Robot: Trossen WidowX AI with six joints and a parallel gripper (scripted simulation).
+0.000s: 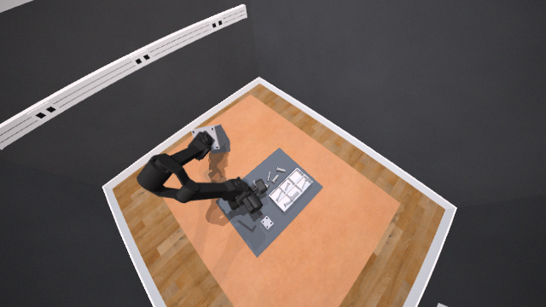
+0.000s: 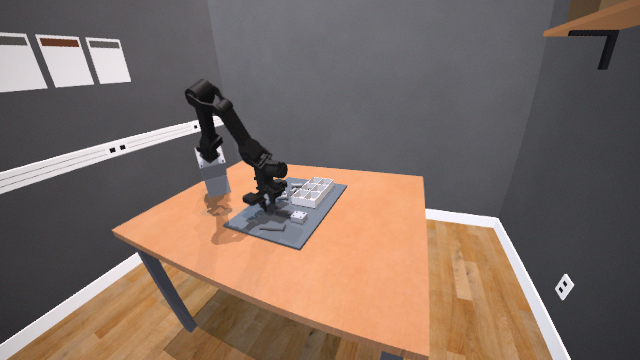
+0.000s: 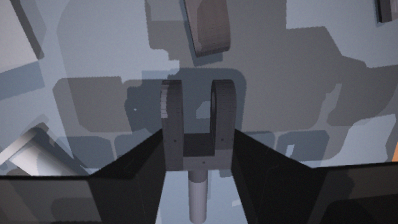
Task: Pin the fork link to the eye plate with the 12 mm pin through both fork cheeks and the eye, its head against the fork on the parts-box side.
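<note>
Now: hand 70 mm short of the dark flat bar, 20 mm to the left of it and 30 mm above it. The rest, counted from my hand: dark fork link (30 mm below); then grey mat (70 mm ahead, 80 mm to the left, 40 mm below); then thick headed pin (10 mm ahead, 100 mm to the left, 30 mm below).
</note>
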